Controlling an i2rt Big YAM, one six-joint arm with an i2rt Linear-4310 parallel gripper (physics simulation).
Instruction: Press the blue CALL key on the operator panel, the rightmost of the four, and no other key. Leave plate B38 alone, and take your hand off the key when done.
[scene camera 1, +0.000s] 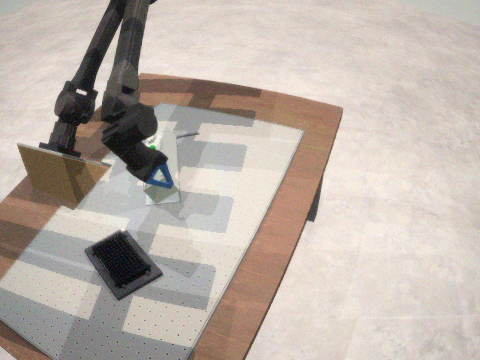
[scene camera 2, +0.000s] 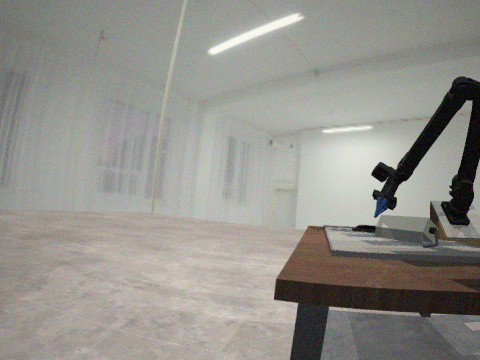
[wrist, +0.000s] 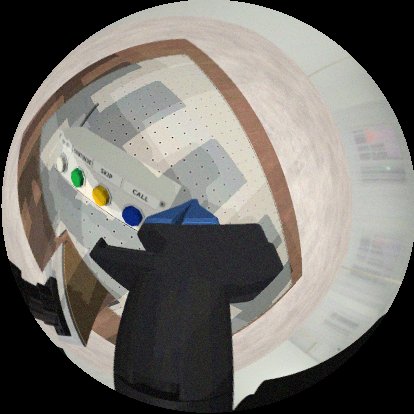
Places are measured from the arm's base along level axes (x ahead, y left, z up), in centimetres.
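Pixels of known places: gripper, fingertip midpoint: (scene camera 1: 171, 186) (scene camera 2: 374, 217) (wrist: 194, 203); arm's base, link origin: (scene camera 1: 59, 152) (scene camera 2: 454, 214).
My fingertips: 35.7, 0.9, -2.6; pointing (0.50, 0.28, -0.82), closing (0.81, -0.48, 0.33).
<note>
Ahead of a thing's pixels: the offset from my fingertips to its middle, as dx, dy, dz. "spot": to the spot under its first point. Level surfaces: height alone.
The operator panel {-8.7, +10.5, -3.2} (scene camera 1: 171, 157) (scene camera 2: 406, 229) (wrist: 167, 185) is a pale sloped box on the perforated board. In the wrist view its keys run from a white key {-14.1, +16.2, -1.0} (wrist: 61, 163) through a green key {-11.8, +11.7, -1.0} (wrist: 77, 177) and a yellow key {-9.5, +7.3, -1.0} (wrist: 101, 195) to the blue CALL key {-7.2, +2.9, -1.0} (wrist: 132, 215) at the right end. My gripper (scene camera 1: 171, 187) (scene camera 2: 376, 216) (wrist: 194, 203) is shut and empty, with blue fingertips. It is close above the panel's CALL end, apart from it in the scene camera 2 view. In the wrist view the blue key lies left of the fingertips. Plate B38 cannot be identified by any readable label.
A black gridded plate {-4.7, -19.7, -5.4} (scene camera 1: 121, 262) lies on the perforated board {dz -7.3} (scene camera 1: 165, 322), away from the panel. A cable {spot: -9.2, +28.4, -6.7} (scene camera 1: 188, 134) runs from the panel's far end. The arm's base stands on a raised mount with a brown side (scene camera 1: 57, 177). The wooden table {dz -8.6} (scene camera 1: 260, 260) surrounds the board.
</note>
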